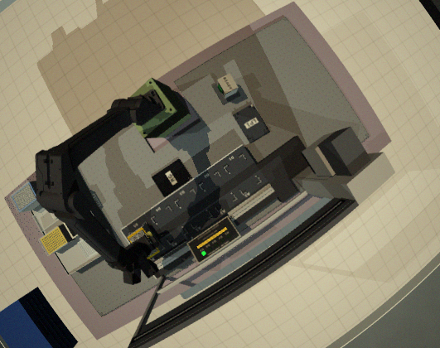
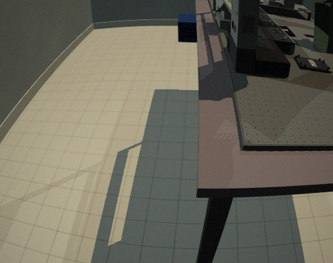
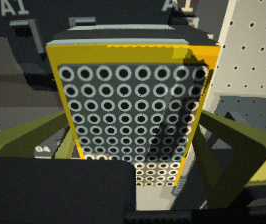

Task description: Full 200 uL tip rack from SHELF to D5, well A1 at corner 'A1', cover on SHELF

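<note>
The yellow tip rack lies 10 mm to the left of my hand, 10 mm ahead of it and 10 mm above it. Also, from my hand: shelf label: 270 mm behind, 130 mm to the right, 90 mm below; then RG nest: 230 mm to the left, 180 mm behind, 80 mm below; then tan reservoir: 230 mm to the right, 220 mm behind, 20 mm below.
</note>
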